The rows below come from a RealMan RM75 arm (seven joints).
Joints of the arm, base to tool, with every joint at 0 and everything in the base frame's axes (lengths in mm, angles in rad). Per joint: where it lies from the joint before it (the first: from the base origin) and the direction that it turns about. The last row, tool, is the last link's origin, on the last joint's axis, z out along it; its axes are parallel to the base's.
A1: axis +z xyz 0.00 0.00 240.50
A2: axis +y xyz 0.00 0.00 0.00
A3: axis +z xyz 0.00 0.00 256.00
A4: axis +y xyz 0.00 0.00 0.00
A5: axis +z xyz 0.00 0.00 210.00
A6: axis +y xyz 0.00 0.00 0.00
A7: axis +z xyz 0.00 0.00 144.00
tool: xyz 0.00 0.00 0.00
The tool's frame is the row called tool.
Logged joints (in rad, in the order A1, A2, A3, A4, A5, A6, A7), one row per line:
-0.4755 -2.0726 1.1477 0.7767 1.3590 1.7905 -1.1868
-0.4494 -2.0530 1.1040 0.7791 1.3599 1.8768 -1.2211
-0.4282 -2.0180 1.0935 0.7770 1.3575 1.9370 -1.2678
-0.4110 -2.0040 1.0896 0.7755 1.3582 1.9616 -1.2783
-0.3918 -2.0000 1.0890 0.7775 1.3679 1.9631 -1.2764
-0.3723 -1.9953 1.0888 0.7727 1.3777 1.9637 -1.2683
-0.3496 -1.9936 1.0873 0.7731 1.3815 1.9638 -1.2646
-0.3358 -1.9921 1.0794 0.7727 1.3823 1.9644 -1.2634
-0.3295 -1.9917 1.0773 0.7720 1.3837 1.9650 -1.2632
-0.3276 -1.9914 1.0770 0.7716 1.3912 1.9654 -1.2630
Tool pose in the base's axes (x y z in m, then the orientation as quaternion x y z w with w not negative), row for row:
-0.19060 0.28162 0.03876 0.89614 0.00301 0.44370 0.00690
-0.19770 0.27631 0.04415 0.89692 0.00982 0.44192 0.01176
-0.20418 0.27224 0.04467 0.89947 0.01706 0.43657 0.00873
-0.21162 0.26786 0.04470 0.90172 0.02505 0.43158 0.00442
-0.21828 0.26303 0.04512 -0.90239 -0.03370 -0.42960 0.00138
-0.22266 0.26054 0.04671 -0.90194 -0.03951 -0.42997 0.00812
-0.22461 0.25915 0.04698 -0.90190 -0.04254 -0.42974 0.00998
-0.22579 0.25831 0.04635 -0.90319 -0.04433 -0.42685 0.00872
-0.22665 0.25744 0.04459 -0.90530 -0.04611 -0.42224 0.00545
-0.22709 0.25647 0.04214 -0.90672 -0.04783 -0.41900 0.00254
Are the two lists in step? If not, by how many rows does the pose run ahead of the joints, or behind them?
The pose runs 2 rows ahead of the joints: the pose in row i belongs to the joints in row i + 2.
